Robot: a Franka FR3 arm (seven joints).
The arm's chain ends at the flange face. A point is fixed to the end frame.
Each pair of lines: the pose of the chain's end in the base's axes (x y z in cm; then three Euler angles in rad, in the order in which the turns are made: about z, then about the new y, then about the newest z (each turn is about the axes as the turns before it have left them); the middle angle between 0 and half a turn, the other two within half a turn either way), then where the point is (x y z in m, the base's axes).
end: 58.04 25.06 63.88 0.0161 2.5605 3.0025
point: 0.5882 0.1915 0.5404
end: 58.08 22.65 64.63 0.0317 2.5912 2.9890
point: 0.5872 0.1668 0.5482
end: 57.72 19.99 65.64 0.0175 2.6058 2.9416
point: 0.5839 0.1379 0.5597
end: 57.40 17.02 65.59 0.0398 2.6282 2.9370
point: 0.5802 0.1081 0.5592
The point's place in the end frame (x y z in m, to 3 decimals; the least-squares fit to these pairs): -0.056 0.052 0.086
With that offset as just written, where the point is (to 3 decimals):
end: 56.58 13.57 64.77 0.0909 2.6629 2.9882
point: 0.569 0.076 0.550
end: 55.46 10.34 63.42 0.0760 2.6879 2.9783
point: 0.555 0.043 0.536
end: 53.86 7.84 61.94 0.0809 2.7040 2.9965
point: 0.536 0.018 0.521
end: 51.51 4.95 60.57 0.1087 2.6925 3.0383
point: 0.513 -0.009 0.506
